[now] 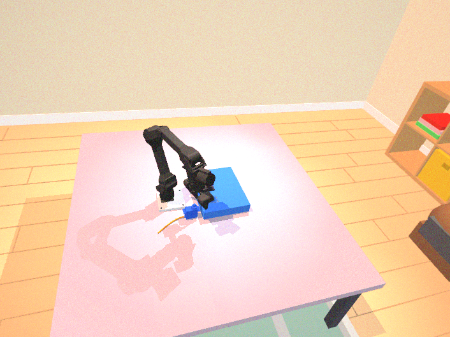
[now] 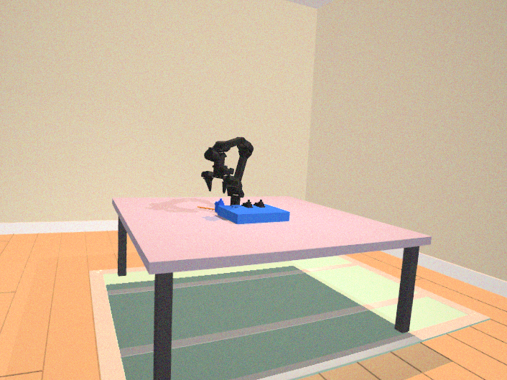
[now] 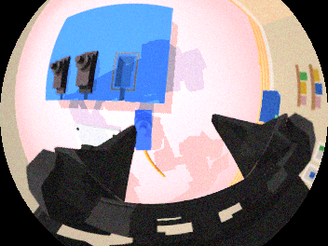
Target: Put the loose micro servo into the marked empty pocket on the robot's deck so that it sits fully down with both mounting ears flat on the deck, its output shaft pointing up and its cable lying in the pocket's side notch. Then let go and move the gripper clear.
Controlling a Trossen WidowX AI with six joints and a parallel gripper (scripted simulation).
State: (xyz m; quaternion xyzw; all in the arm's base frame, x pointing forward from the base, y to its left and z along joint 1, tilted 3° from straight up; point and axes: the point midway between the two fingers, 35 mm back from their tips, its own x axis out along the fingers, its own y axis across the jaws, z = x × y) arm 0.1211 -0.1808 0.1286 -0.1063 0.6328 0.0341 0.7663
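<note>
My gripper tip is now 180 mm short of the robot deck, 140 mm to the right of it and 90 mm above it.
</note>
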